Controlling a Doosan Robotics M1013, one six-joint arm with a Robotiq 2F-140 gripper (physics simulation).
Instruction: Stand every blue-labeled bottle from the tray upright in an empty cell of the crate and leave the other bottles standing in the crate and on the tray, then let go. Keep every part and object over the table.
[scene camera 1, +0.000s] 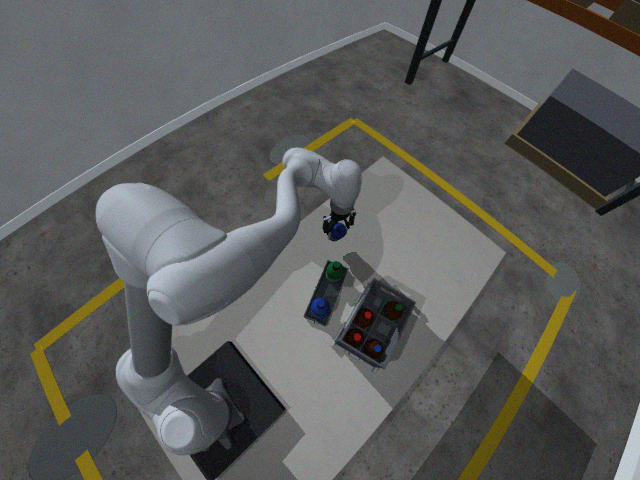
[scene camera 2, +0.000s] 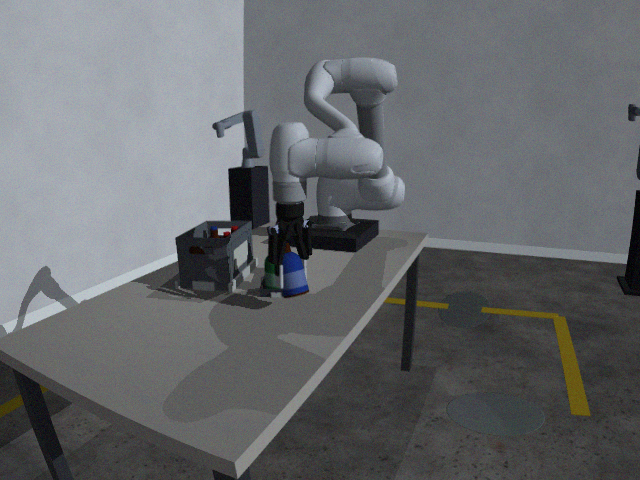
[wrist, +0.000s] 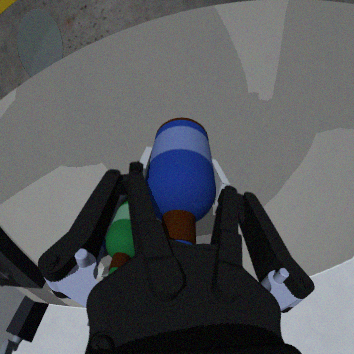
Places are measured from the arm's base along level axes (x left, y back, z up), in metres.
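Where they show: gripper, fingertip midpoint: (scene camera 2: 291, 283); arm's base at its link origin: (scene camera 2: 334, 224).
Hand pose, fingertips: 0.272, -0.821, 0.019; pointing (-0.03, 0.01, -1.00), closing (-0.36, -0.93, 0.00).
Each offset is from my fingertips to the top centre of the thing, as dx, dy, dz. "spot": to the spot under its first point. Level surfaces: height alone.
My gripper (scene camera 1: 338, 224) (scene camera 2: 293, 272) (wrist: 179, 162) is shut on a blue-labeled bottle {-0.004, +0.001, +0.123} (scene camera 1: 337, 232) (scene camera 2: 295, 281) (wrist: 181, 187), slightly tilted, low over the table beyond the tray's green-bottle end. Whether its base touches the table I cannot tell. Another blue-labeled bottle {-0.210, +0.265, +0.078} (scene camera 1: 319, 308) stands at the near end of the tray {spot: -0.163, +0.181, -0.077} (scene camera 1: 327, 290); a green bottle {-0.128, +0.115, +0.078} (scene camera 1: 334, 272) (scene camera 2: 270, 274) (wrist: 121, 239) stands at the far end. The crate {-0.300, +0.149, +0.093} (scene camera 1: 359, 355) (scene camera 2: 205, 271) holds two red-capped bottles {-0.355, +0.154, +0.081} (scene camera 1: 363, 317) {-0.388, +0.238, +0.081} (scene camera 1: 354, 337), a blue-capped bottle {-0.465, +0.207, +0.081} (scene camera 1: 373, 349) and a green-capped bottle {-0.410, +0.041, +0.081} (scene camera 1: 393, 310). Two crate cells look empty.
The crate stands beside the tray on the table {dz -0.082} (scene camera 1: 439, 242) (scene camera 2: 129, 356), its walls rising higher than the tray's. The arm's dark base plate (scene camera 1: 258, 400) (scene camera 2: 330, 237) is at the table's other end. A table edge (scene camera 2: 330, 366) runs along the right in scene camera 2.
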